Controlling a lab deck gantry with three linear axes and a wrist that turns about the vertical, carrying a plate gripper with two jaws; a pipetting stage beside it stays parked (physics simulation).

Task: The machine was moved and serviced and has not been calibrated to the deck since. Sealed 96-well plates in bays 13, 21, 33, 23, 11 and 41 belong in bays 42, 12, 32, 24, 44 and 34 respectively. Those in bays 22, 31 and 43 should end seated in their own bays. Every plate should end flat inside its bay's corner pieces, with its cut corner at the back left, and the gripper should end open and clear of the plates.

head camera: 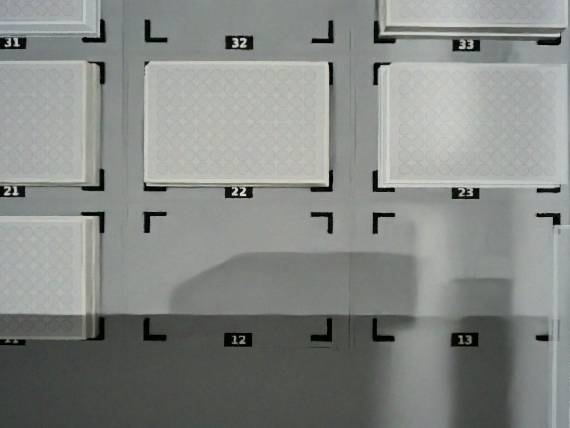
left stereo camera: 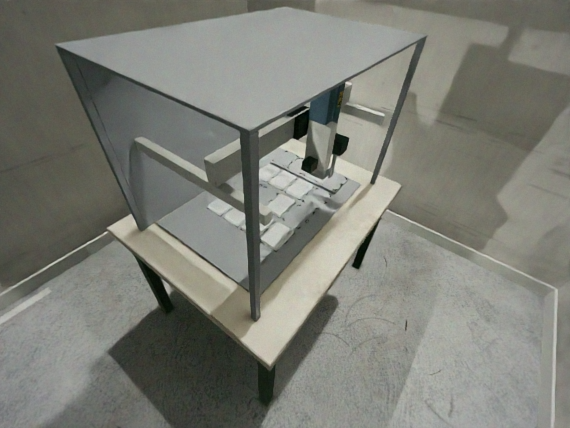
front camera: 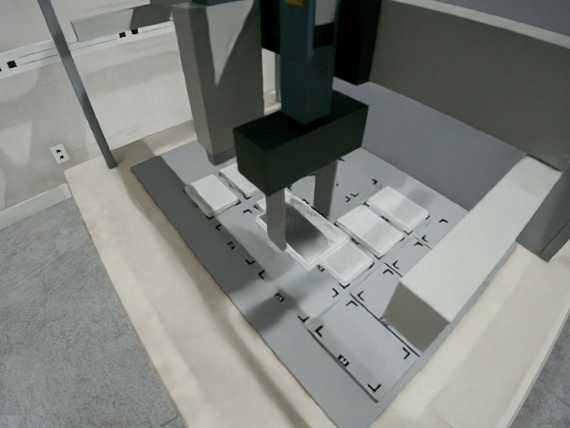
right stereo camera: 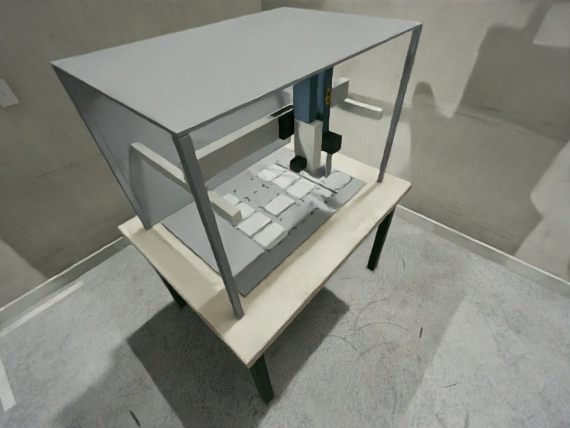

I see my gripper (front camera: 299,228), a bay 12 (head camera: 204,270) and a bay 32 (front camera: 304,188).
The bay 12 also shows in the front camera view (front camera: 252,243).
